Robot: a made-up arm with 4 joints. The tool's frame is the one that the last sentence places.
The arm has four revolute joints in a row. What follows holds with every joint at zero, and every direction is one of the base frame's. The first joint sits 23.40 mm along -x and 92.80 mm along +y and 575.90 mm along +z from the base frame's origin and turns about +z. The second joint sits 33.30 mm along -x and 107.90 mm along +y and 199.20 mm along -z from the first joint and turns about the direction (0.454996, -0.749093, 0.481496). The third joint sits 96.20 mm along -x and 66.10 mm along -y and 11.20 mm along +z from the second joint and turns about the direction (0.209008, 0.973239, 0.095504). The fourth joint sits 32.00 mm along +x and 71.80 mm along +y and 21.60 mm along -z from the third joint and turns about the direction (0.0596, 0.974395, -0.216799). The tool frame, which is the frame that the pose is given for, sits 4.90 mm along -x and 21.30 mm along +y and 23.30 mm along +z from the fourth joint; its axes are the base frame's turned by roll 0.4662, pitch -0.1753 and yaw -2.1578 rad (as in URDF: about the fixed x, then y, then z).
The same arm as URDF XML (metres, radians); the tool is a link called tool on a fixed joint. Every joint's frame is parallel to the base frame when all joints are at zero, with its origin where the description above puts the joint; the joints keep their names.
<robot name="arm">
<link name="base_link"/>
<link name="link1"/>
<link name="link2"/>
<link name="link3"/>
<link name="link4"/>
<link name="tool"/>
<joint name="joint 1" type="continuous"><parent link="base_link"/><child link="link1"/><origin xyz="-0.0234 0.0928 0.5759"/><axis xyz="0 0 1"/></joint>
<joint name="joint 2" type="continuous"><parent link="link1"/><child link="link2"/><origin xyz="-0.0333 0.1079 -0.1992"/><axis xyz="0.454996 -0.749093 0.481496"/></joint>
<joint name="joint 3" type="continuous"><parent link="link2"/><child link="link3"/><origin xyz="-0.0962 -0.0661 0.0112"/><axis xyz="0.209008 0.973239 0.095504"/></joint>
<joint name="joint 4" type="continuous"><parent link="link3"/><child link="link4"/><origin xyz="0.032 0.0718 -0.0216"/><axis xyz="0.0596 0.974395 -0.216799"/></joint>
<joint name="tool_fixed" type="fixed"><parent link="link4"/><child link="tool"/><origin xyz="-0.0049 0.0213 0.0233" rpy="0.4662 -0.1753 -2.1578"/></joint>
</robot>

